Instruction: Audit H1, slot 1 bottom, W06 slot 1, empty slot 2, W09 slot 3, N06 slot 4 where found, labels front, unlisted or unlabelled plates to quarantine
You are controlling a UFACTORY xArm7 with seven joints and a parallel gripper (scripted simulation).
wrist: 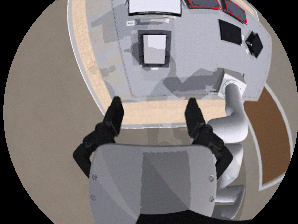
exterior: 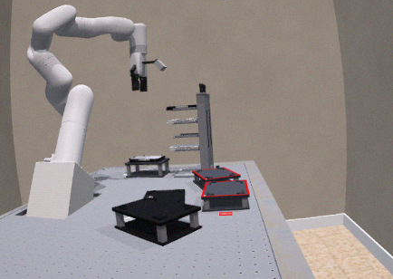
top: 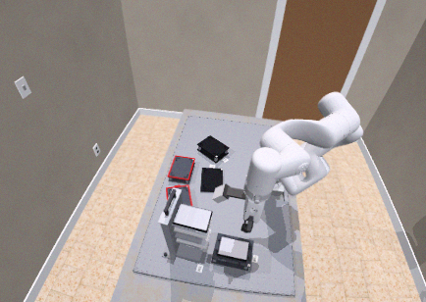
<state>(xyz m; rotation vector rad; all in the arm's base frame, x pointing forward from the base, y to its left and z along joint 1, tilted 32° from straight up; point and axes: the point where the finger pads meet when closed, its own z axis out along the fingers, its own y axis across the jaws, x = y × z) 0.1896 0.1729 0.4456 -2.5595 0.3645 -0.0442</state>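
The grey plate lies 10 mm ahead of my hand and 300 mm below it. Also, from my hand: plate hotel H1: 260 mm ahead, 70 mm to the right, 210 mm below; then pale plate: 180 mm ahead, 50 mm to the right, 150 mm below.
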